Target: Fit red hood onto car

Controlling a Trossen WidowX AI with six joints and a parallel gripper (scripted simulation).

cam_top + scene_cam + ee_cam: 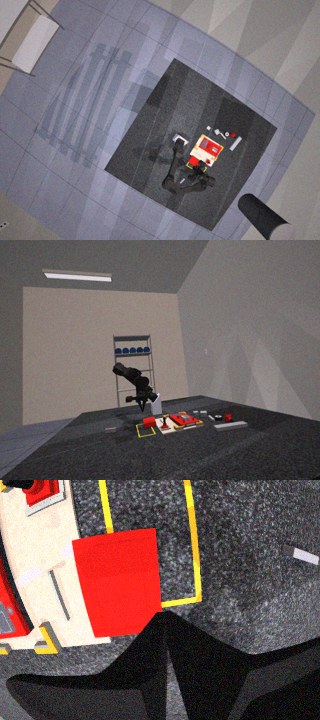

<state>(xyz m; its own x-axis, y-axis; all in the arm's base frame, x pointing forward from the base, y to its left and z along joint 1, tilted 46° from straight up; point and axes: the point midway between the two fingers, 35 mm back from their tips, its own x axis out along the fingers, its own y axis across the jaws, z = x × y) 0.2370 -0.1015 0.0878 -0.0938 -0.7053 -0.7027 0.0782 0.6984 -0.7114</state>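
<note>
The red hood lies 20 mm to the left of my gripper tip and 50 mm below it. Also, from my gripper tip: beige jig plate (70 mm ahead, 190 mm to the left, 70 mm below); grey engine block (110 mm ahead, 230 mm to the left, 60 mm below); long grey bar (280 mm ahead, 390 mm to the left, 70 mm below).
</note>
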